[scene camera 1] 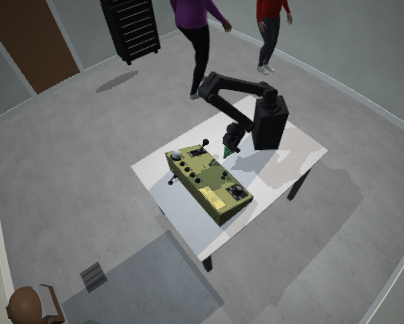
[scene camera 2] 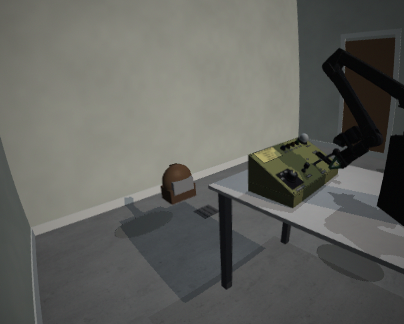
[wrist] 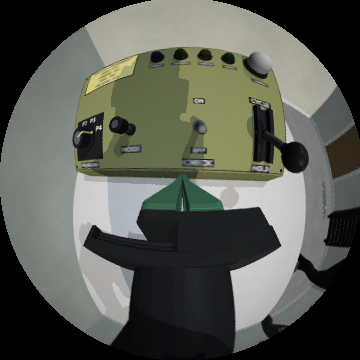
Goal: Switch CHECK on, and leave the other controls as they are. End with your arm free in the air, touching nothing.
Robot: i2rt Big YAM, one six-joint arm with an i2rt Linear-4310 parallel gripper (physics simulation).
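Places are measured from the arm's base along level axes (x ahead, y left, z up), in centimetres.
Where they show: gripper, fingertip midpoint: [scene camera 1: 223, 158] [scene camera 2: 329, 168] [wrist: 181, 178]; arm's base, origin of the base link: [scene camera 1: 270, 107].
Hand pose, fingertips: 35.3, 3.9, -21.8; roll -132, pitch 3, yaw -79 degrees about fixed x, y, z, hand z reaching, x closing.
Note:
Things, the pixels of their top centre, and the offset from my fingertips, as dx, dy, dz. "pt": a spot on its surface instead.
- CHECK toggle, middle of its top: [wrist: 201, 117] +7.5, -1.2, +2.9
- blurred CHECK label, middle of its top: [wrist: 197, 161] +3.9, -1.8, -3.2
- CYCLE lever's black ball, middle of its top: [wrist: 305, 150] +4.3, -13.8, +6.3
- black MODE lever, middle of its top: [wrist: 115, 114] +6.8, +10.8, +3.7
- rotary selector, middle of its top: [wrist: 74, 132] [scene camera 2: 292, 170] [scene camera 1: 238, 187] +5.0, +22.7, +3.0
- white dome, surface spot: [wrist: 259, 63] pt +22.3, -10.9, +8.5
The olive control panel [scene camera 1: 209, 173] [scene camera 2: 272, 181] [wrist: 150, 90] sits on the table. The CHECK toggle [wrist: 199, 126] is a short grey lever between its ON and OFF labels, above the blurred CHECK label [wrist: 198, 163]. It looks foreshortened, with its tip clear of the OFF label; its exact tilt is hard to tell. My gripper [scene camera 1: 226, 156] [scene camera 2: 336, 165] [wrist: 181, 178] is shut and empty. Its green fingertips appear in the air by the panel's low edge, below the toggle in the wrist view, apart from the toggle.
The CYCLE lever's black ball [wrist: 295, 157] sticks out at the right, near the HOLD end. The black MODE lever [wrist: 120, 125] and rotary selector [wrist: 84, 139] are at the left. Several buttons and a white dome [wrist: 259, 63] line the far edge. Two people stand beyond the table [scene camera 1: 145, 167].

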